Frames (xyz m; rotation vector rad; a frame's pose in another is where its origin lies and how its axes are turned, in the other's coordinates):
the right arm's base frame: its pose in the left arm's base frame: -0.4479 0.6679 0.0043 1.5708 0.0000 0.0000
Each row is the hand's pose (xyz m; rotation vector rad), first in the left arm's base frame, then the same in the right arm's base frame.
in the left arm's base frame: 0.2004 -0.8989 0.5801 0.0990 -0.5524 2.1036
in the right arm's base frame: 0.6483 0.5758 1.5668 -0.7732 1.1526 1.9736
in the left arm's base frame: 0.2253 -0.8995 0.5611 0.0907 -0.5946 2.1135
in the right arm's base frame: 0.6732 0.5568 1.5674 -0.7665 1.1289 2.0128
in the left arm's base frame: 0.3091 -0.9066 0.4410 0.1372 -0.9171 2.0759
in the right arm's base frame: 0.7570 0.4367 1.5745 -0.6744 0.8527 2.2024
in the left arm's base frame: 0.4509 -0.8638 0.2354 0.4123 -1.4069 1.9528
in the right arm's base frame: 0.8988 0.2311 1.5317 -0.3366 0.3838 2.3622
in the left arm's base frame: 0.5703 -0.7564 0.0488 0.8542 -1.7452 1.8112
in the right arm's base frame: 1.0182 0.0445 1.4243 0.1291 0.0433 2.3350
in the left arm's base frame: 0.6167 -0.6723 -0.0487 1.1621 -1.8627 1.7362
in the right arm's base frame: 1.0646 -0.0530 1.3402 0.4250 -0.0793 2.2561
